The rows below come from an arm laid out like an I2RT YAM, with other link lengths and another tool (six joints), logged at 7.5 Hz.
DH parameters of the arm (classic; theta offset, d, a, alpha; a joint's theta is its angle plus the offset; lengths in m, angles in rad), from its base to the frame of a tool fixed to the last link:
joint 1: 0 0.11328 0.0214 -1.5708
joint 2: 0 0 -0.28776 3.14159
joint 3: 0.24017 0 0.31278 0
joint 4: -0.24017 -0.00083 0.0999 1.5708
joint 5: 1.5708 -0.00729 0 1.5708
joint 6: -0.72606 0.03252 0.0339 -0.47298
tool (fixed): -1.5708 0.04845 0 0
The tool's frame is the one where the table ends.
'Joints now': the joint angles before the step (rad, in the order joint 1, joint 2, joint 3, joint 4, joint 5, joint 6). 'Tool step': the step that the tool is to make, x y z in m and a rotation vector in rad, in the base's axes. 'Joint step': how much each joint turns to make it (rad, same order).
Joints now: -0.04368, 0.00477, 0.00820, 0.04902, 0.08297, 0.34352
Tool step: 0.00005, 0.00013, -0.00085, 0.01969, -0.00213, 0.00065
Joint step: -0.00002, 0.00006, 0.00000, -0.00033, 0.00036, 0.01984
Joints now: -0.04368, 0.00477, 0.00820, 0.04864, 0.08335, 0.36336
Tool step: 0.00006, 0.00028, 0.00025, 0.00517, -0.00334, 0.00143
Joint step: 0.00112, 0.00003, 0.00001, 0.00270, -0.00003, 0.00534
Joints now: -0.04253, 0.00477, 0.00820, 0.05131, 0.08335, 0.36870
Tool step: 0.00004, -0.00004, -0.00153, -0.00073, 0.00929, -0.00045
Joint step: 0.00000, -0.00004, -0.00001, -0.00919, 0.00039, -0.00115
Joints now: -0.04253, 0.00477, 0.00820, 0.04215, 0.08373, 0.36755
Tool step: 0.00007, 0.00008, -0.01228, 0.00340, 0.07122, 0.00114
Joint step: -0.00002, -0.00001, 0.00001, -0.07135, -0.00115, 0.00038
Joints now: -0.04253, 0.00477, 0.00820, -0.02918, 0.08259, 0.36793
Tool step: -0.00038, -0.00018, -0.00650, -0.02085, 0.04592, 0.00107
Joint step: -0.00004, -0.00005, -0.00001, -0.04315, -0.00003, -0.02289
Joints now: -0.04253, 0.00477, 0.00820, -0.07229, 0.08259, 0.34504
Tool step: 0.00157, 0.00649, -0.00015, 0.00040, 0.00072, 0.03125
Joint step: 0.03126, -0.00002, -0.00001, -0.00077, -0.00001, 0.00038
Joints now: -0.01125, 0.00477, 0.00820, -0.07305, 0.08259, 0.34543
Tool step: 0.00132, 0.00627, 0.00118, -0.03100, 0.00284, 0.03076
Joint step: 0.03240, 0.00000, 0.00002, -0.00040, 0.00379, -0.03091
